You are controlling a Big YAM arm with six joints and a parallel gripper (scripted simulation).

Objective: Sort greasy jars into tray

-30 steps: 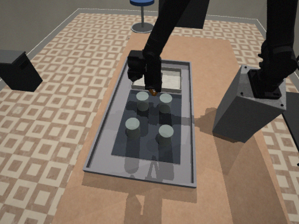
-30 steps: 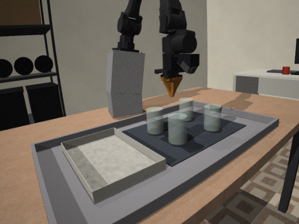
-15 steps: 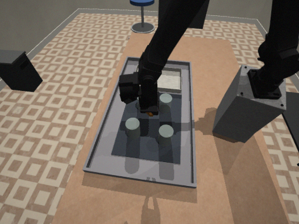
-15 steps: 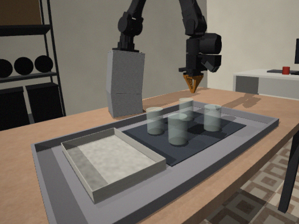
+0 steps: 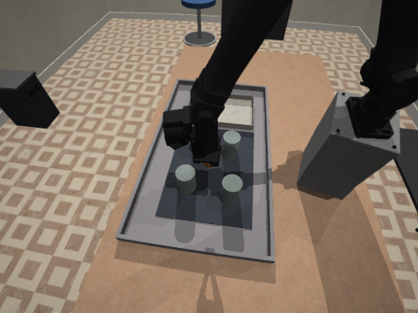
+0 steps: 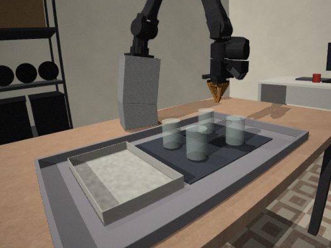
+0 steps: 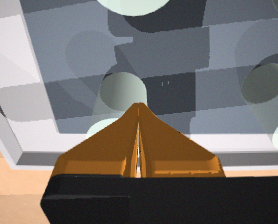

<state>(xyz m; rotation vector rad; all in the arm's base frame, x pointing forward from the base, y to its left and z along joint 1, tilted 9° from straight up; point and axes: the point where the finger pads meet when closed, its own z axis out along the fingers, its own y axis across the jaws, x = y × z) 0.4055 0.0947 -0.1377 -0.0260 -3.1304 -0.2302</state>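
The dark drying mat is 140 mm below my hand and 80 mm to the right of it. The rest, counted from my hand: pale tray (400 mm to the right, 140 mm below); then rimmed steel table top (190 mm to the right, 140 mm below, 10 mm ahead).
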